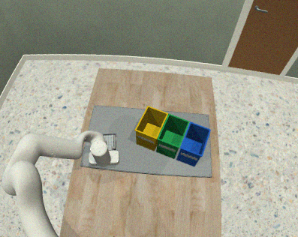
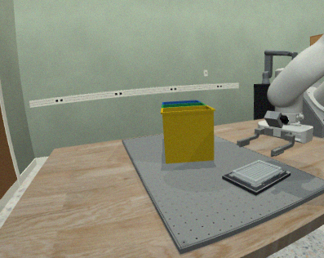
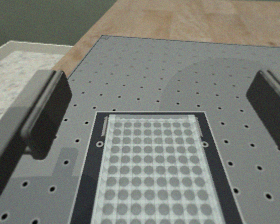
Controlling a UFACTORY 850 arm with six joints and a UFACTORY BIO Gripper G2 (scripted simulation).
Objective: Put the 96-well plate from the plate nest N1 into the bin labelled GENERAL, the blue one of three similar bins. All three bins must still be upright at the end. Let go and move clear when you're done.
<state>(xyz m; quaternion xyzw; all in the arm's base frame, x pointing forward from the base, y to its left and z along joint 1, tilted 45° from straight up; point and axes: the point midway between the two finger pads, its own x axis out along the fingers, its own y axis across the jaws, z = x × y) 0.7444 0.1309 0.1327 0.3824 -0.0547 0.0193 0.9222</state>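
Right now my hand is 80 mm above the clear 96-well plate. From my hand the other things lie so: yellow bin 270 mm to the right, 70 mm ahead; black plate nest 90 mm below; green bin 390 mm to the right, 20 mm ahead.
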